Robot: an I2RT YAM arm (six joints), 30 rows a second.
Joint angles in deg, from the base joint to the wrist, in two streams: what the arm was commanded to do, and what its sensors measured. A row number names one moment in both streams.
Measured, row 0:
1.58 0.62 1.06 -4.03 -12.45 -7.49
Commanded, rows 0 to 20:
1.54 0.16 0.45 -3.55 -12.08 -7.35
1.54 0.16 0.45 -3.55 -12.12 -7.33
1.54 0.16 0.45 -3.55 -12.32 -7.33
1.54 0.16 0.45 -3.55 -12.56 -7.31
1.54 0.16 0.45 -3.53 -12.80 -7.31
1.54 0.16 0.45 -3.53 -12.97 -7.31
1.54 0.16 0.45 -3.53 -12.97 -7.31
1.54 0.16 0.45 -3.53 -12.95 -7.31
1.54 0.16 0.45 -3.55 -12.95 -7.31
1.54 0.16 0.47 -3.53 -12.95 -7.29
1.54 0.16 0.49 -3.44 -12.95 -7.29
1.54 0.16 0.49 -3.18 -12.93 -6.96
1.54 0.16 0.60 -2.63 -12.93 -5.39
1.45 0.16 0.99 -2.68 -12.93 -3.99
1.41 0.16 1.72 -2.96 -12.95 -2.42
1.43 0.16 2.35 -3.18 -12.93 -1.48
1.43 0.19 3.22 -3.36 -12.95 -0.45
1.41 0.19 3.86 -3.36 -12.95 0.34
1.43 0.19 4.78 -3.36 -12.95 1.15
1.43 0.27 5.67 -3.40 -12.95 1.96
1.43 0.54 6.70 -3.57 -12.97 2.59
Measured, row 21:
1.58 0.64 2.39 -3.95 -12.69 -1.19
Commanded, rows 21 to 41:
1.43 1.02 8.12 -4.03 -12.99 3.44
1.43 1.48 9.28 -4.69 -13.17 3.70
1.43 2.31 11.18 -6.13 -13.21 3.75
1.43 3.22 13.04 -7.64 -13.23 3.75
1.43 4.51 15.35 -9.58 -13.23 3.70
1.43 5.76 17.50 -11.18 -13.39 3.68
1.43 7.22 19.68 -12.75 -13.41 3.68
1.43 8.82 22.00 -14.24 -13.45 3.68
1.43 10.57 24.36 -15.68 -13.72 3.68
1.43 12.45 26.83 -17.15 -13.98 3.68
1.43 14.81 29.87 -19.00 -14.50 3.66
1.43 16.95 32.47 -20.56 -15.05 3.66
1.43 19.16 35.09 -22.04 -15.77 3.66
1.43 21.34 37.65 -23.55 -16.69 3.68
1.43 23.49 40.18 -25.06 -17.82 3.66
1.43 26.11 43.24 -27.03 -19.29 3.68
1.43 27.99 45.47 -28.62 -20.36 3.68
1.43 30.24 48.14 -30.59 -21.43 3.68
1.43 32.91 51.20 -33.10 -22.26 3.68
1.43 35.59 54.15 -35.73 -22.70 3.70
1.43 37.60 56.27 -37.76 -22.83 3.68
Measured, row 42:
1.54 32.82 50.28 -35.42 -19.66 3.31
